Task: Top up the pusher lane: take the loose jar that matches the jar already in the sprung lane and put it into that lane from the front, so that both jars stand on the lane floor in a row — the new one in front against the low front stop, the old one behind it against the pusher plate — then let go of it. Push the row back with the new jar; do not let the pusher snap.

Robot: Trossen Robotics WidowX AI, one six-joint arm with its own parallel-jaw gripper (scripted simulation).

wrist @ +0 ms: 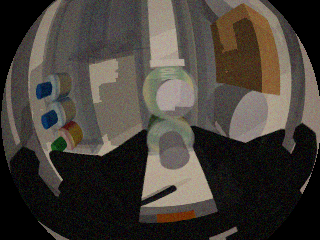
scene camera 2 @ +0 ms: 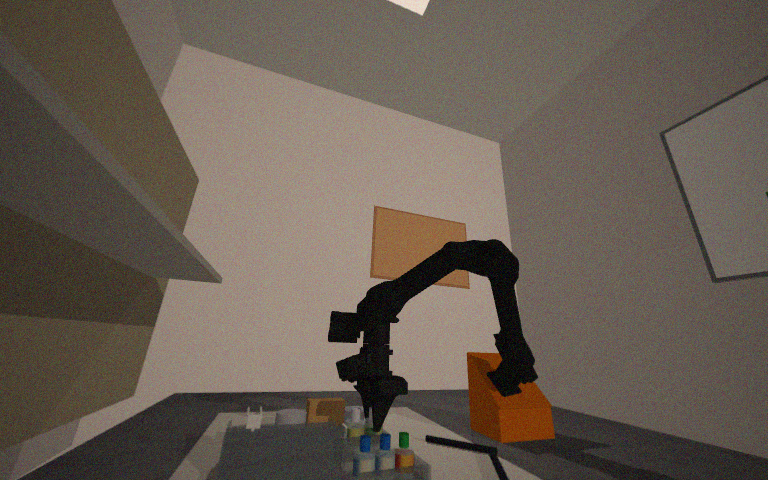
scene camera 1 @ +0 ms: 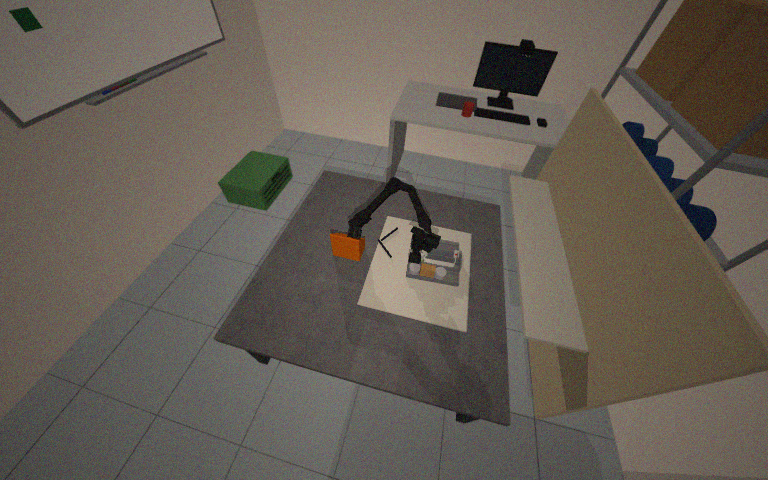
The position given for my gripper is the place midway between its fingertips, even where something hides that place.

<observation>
I see my gripper (scene camera 2: 372, 428), a jar (wrist: 169, 92), a grey disc (wrist: 239, 113) and a brown block (scene camera 2: 318, 409).
The brown block is seen too in the wrist view (wrist: 246, 55). My gripper shows as well in the wrist view (wrist: 169, 132).
</observation>
